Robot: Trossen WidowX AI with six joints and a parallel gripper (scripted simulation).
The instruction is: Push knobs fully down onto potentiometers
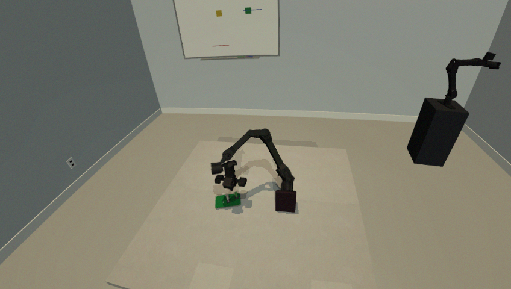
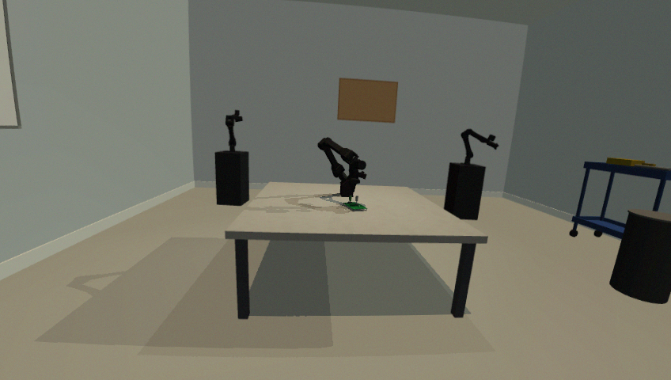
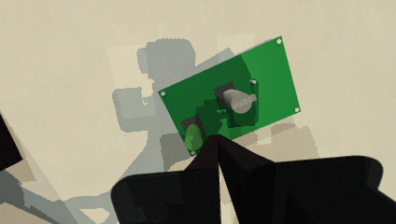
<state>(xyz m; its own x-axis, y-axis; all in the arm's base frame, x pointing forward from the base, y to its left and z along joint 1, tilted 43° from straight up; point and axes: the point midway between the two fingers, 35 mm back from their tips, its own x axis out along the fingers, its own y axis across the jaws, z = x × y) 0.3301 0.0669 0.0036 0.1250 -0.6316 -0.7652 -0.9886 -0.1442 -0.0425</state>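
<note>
The white knob is 3 cm ahead of my gripper tip, 3 cm to the left of it and 3 cm below it. Also, from my gripper tip: green knob (2 cm behind, 2 cm to the right, 5 cm below).
</note>
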